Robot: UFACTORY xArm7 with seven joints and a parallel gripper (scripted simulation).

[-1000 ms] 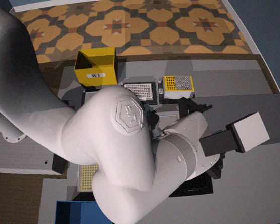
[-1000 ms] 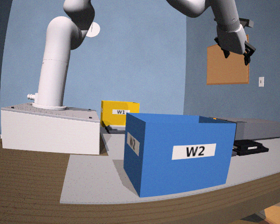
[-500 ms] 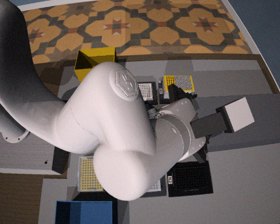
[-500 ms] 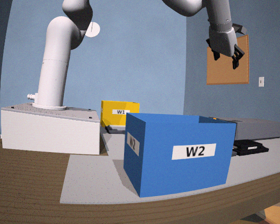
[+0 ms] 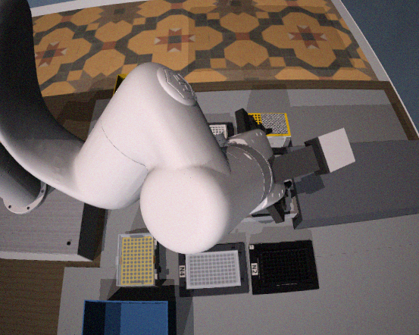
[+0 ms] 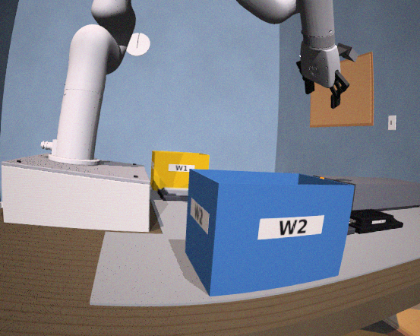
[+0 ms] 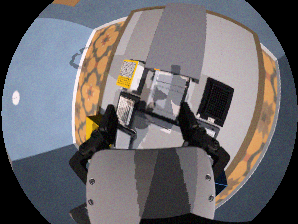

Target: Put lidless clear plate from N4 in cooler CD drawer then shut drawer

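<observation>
Right now the clear plate is 29 cm below my hand, 13 cm to the right of it and 10 cm behind it. Round my hand: cooler drawer: 28 cm below, 6 cm to the left, 4 cm ahead; then black plate: 28 cm below, 13 cm to the right, 7 cm ahead; then grey cooler CD: 27 cm below, 17 cm ahead, 7 cm to the left.
</observation>
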